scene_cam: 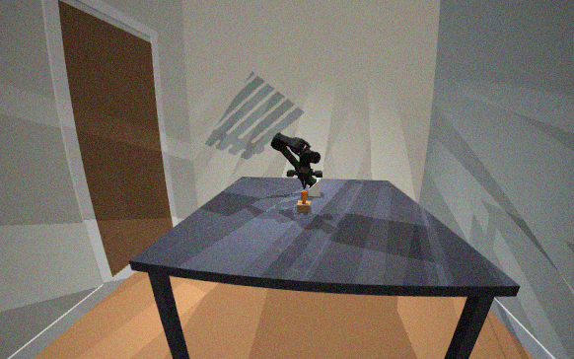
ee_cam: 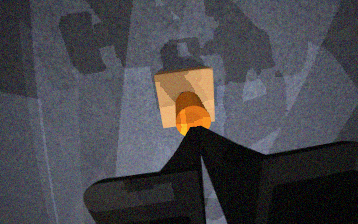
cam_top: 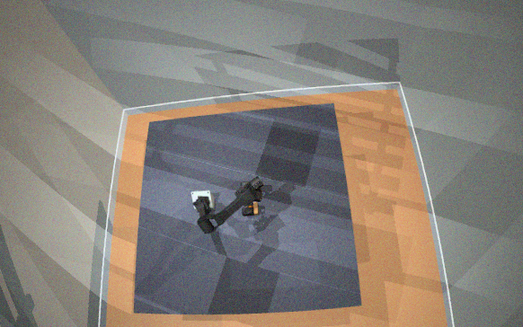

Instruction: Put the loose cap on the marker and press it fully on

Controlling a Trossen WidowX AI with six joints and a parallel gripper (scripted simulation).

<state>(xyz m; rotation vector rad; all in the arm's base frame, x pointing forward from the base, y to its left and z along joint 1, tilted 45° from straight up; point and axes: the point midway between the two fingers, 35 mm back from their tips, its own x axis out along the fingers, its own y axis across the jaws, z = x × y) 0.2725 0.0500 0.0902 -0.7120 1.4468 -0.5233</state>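
Now: the orange marker cap 40 mm below my gripper tip. From my gripper tip the other things lie so: holder block 100 mm below.
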